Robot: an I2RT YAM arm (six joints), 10 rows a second.
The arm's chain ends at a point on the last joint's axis. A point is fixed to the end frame.
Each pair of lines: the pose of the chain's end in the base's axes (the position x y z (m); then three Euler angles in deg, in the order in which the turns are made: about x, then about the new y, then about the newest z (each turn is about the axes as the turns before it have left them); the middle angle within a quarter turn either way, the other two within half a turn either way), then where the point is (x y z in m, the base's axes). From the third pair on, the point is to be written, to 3 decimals.
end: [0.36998 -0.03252 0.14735 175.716 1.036 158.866]
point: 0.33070 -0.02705 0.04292
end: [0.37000 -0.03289 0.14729 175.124 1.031 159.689]
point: 0.33091 -0.02791 0.04277
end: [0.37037 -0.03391 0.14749 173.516 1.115 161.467]
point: 0.332 -0.031 0.043
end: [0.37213 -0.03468 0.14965 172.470 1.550 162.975]
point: 0.335 -0.032 0.044
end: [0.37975 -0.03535 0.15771 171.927 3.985 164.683]
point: 0.347 -0.033 0.051
